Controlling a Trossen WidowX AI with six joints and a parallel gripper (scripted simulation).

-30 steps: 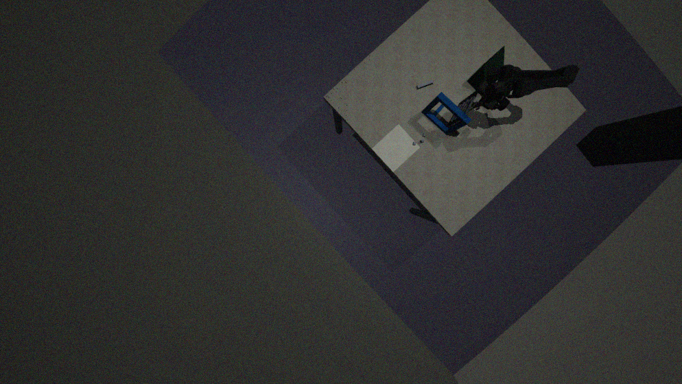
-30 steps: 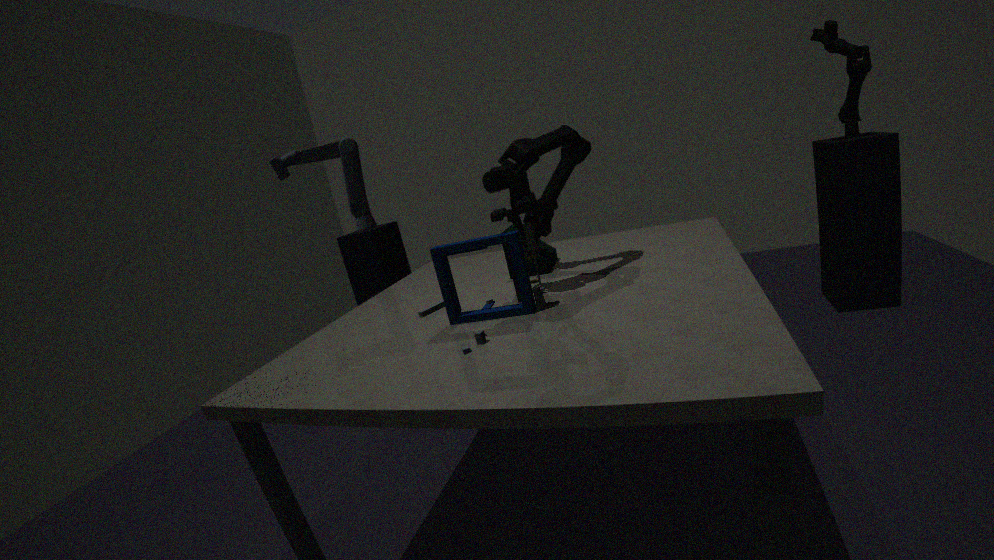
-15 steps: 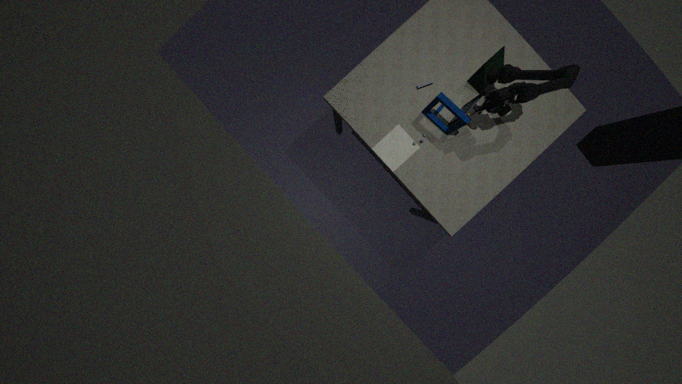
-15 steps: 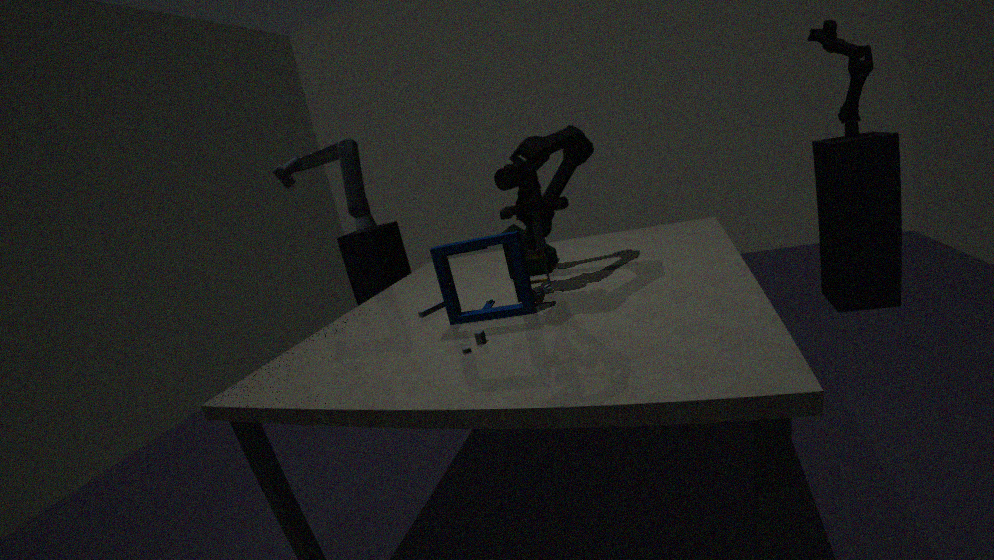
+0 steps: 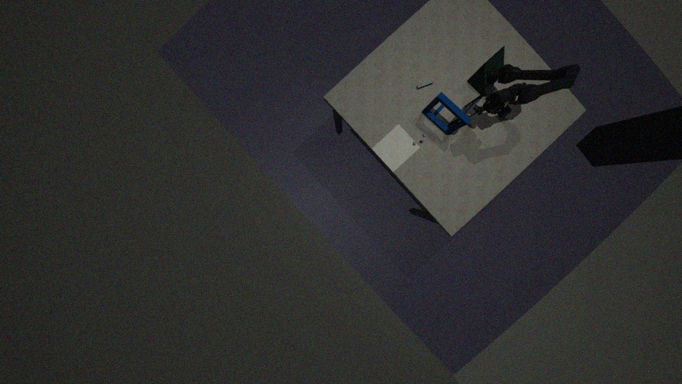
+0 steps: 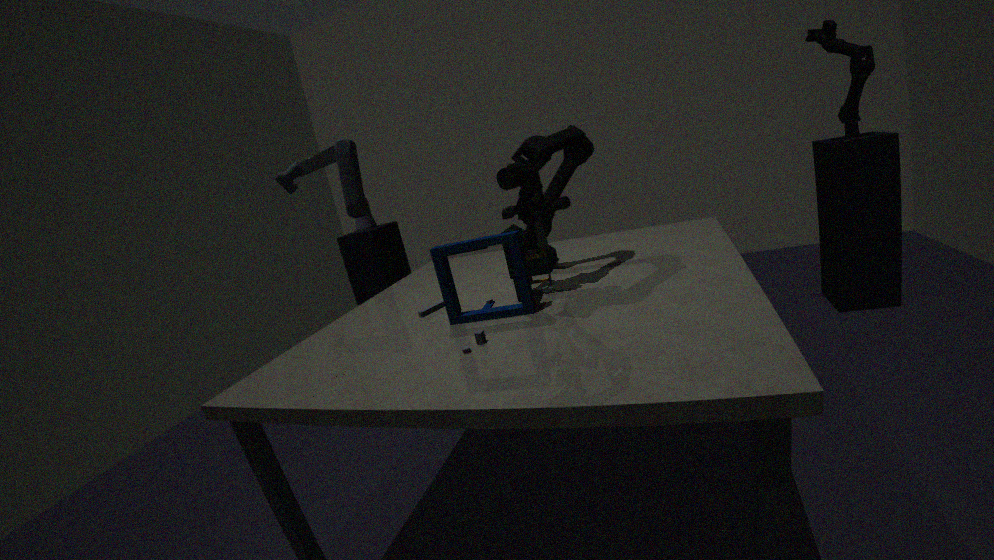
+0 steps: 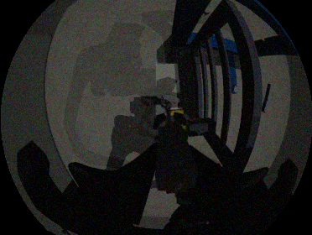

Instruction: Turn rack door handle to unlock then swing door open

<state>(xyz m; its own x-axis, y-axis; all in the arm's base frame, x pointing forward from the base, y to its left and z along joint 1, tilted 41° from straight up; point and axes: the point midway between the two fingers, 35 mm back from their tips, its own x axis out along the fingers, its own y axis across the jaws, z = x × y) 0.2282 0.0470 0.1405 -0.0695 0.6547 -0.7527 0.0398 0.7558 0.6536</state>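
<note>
Right now my gripper tip is 1 cm short of the upright handle and 3 cm above it. From my gripper tip the other things lie so: thin stick: 8 cm ahead, 36 cm to the right, 15 cm below.
</note>
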